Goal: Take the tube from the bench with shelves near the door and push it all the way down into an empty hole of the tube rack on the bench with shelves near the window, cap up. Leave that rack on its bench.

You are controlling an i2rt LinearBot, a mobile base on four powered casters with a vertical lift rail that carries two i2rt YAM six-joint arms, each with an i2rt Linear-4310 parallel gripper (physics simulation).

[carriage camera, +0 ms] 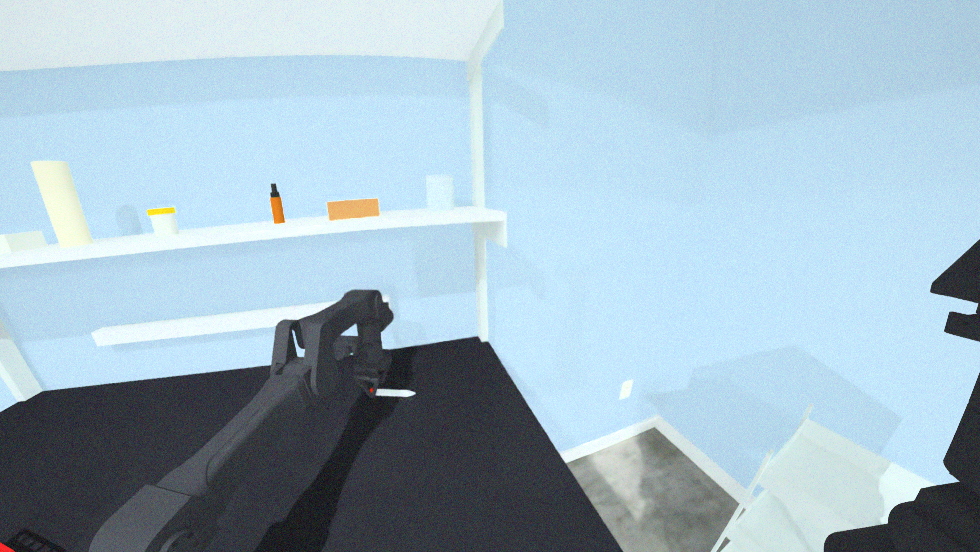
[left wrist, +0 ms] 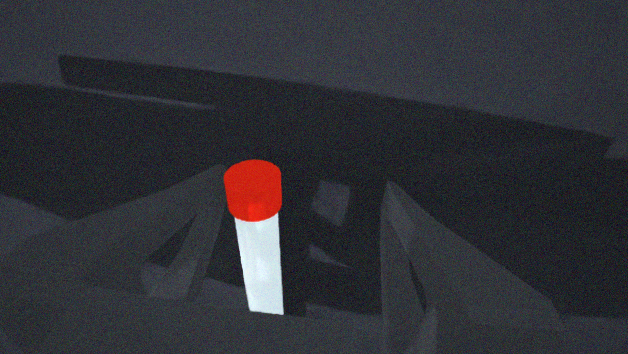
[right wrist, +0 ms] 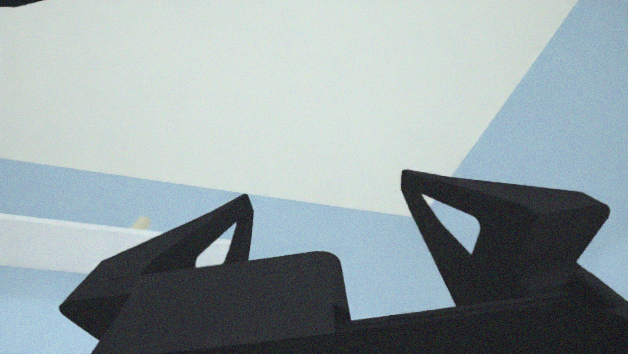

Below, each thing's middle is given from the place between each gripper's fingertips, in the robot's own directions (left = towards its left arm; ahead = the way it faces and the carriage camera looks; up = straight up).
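Tube with red cap [left wrist: 253,188]: my left gripper now 10 mm past it, 50 mm left of it, 10 mm below it. From my right hand, tube with red cap now: 630 mm to the left of it, 470 mm ahead of it, 520 mm below it.
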